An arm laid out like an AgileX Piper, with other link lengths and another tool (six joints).
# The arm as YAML. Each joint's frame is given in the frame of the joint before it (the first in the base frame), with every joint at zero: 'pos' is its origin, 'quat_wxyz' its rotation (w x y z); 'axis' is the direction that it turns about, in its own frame. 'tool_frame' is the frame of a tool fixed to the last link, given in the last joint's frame.
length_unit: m
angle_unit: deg
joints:
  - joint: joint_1
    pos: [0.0, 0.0, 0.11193]
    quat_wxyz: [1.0, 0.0, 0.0, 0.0]
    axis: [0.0, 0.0, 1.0]
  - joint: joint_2
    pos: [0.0, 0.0, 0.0]
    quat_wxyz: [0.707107, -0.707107, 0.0, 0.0]
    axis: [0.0, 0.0, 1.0]
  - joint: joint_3
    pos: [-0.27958, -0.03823, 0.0]
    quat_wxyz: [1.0, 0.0, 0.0, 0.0]
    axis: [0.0, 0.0, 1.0]
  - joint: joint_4
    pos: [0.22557, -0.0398, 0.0]
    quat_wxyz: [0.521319, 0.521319, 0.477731, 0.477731]
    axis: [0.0, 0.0, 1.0]
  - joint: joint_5
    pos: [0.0, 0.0, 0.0]
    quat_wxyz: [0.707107, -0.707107, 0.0, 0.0]
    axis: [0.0, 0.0, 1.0]
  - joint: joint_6
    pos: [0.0, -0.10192, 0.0]
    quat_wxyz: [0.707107, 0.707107, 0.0, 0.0]
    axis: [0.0, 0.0, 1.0]
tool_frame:
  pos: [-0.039, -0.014, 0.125]
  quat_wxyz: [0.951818, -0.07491, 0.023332, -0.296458]
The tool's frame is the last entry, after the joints.
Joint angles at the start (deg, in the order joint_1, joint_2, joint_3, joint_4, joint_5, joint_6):
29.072, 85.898, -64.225, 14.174, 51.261, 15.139
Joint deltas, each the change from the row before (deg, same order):
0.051, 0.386, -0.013, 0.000, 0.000, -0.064
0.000, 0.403, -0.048, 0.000, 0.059, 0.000
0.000, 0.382, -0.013, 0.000, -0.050, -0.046
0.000, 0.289, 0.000, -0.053, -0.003, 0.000
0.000, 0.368, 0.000, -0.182, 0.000, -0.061
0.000, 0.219, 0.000, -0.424, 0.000, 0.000
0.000, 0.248, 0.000, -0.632, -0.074, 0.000
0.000, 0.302, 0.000, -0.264, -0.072, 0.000
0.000, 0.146, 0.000, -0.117, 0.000, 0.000
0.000, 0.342, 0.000, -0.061, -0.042, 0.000
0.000, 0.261, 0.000, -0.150, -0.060, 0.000
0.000, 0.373, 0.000, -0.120, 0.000, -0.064
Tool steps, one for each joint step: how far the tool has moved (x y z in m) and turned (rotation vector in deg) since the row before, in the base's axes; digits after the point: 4 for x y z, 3 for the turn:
0.0001, 0.0005, -0.0023, -0.197, 0.303, 0.109
0.0002, 0.0002, -0.0024, -0.197, 0.362, 0.014
0.0004, 0.0002, -0.0022, -0.170, 0.262, 0.030
0.0002, -0.0001, -0.0018, -0.183, 0.225, 0.016
0.0004, -0.0003, -0.0023, -0.344, 0.217, 0.113
0.0006, -0.0010, -0.0015, -0.458, -0.004, 0.135
0.0011, -0.0014, -0.0016, -0.613, -0.140, 0.187
0.0007, -0.0005, -0.0018, -0.335, 0.078, 0.071
0.0002, -0.0003, -0.0009, -0.168, 0.074, 0.039
0.0003, 0.0000, -0.0021, -0.199, 0.233, 0.012
0.0005, -0.0003, -0.0016, -0.226, 0.106, 0.039
0.0002, -0.0002, -0.0024, -0.293, 0.252, 0.101

